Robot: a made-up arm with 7 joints. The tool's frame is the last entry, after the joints.
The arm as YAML. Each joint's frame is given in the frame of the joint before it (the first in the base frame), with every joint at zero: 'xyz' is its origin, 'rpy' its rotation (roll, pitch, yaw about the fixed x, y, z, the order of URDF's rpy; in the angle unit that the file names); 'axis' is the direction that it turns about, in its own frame. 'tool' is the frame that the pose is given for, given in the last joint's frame.
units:
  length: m
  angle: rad
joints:
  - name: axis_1
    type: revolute
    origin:
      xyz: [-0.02, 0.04, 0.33]
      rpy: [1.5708, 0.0, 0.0]
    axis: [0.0, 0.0, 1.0]
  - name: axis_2
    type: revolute
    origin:
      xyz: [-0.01, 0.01, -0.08]
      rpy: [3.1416, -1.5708, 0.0]
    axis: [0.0, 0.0, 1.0]
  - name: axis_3
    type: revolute
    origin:
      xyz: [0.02, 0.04, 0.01]
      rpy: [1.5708, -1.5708, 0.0]
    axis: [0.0, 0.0, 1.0]
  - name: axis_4
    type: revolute
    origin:
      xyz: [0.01, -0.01, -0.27]
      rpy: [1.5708, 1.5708, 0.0]
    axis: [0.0, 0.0, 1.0]
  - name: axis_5
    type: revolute
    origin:
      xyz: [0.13, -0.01, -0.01]
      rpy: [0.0, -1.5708, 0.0]
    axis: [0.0, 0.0, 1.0]
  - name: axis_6
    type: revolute
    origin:
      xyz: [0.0, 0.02, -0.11]
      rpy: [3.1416, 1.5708, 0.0]
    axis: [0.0, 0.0, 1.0]
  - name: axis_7
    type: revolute
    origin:
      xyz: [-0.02, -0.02, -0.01]
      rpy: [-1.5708, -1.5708, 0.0]
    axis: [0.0, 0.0, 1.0]
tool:
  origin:
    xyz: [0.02, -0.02, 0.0]
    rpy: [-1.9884, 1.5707, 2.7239]
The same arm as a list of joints. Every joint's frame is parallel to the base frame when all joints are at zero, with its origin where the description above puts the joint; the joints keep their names.
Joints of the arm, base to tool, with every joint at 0 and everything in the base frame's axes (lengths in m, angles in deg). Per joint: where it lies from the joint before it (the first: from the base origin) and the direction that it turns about. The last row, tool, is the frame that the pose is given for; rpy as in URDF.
axis_1: offset -0.0200 0.0400 0.3300 axis -y
axis_2: offset -0.0100 0.0800 0.0100 axis +x
axis_3: offset 0.0100 -0.0200 -0.0400 axis +z
axis_4: offset 0.0100 -0.0100 -0.2700 axis -y
axis_5: offset -0.0100 0.0100 -0.1300 axis +z
axis_6: offset 0.0200 0.0000 -0.1100 axis +y
axis_7: offset 0.0200 -0.0100 0.0200 axis -x
tool: offset 0.0000 0.0200 0.0200 rpy 0.01 0.00 -0.01

